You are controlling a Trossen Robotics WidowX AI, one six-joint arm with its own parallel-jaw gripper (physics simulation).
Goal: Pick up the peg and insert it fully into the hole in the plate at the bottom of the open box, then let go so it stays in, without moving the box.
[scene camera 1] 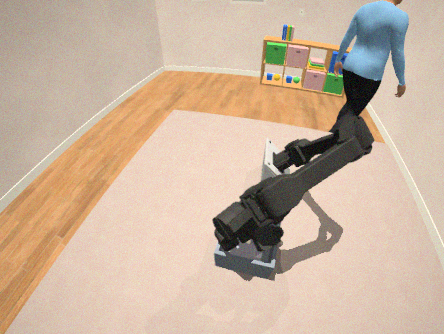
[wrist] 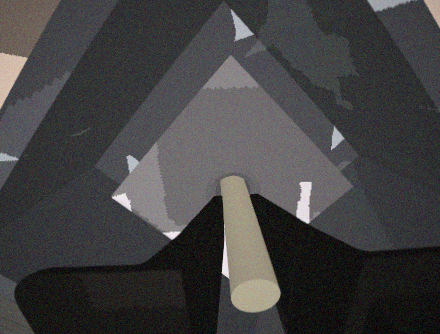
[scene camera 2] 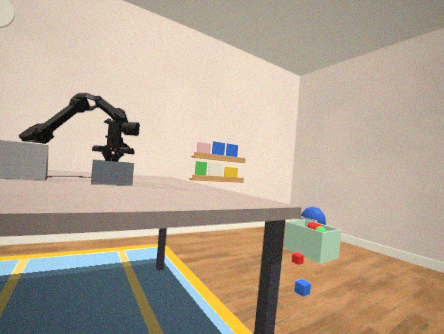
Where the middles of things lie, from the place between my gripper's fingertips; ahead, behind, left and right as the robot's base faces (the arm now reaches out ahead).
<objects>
The pale peg [wrist: 253, 285] is 10 mm above my hand. Round my hand: blue-grey box [scene camera 1: 263, 268] 10 mm below; plate [wrist: 232, 127] 30 mm below.
</objects>
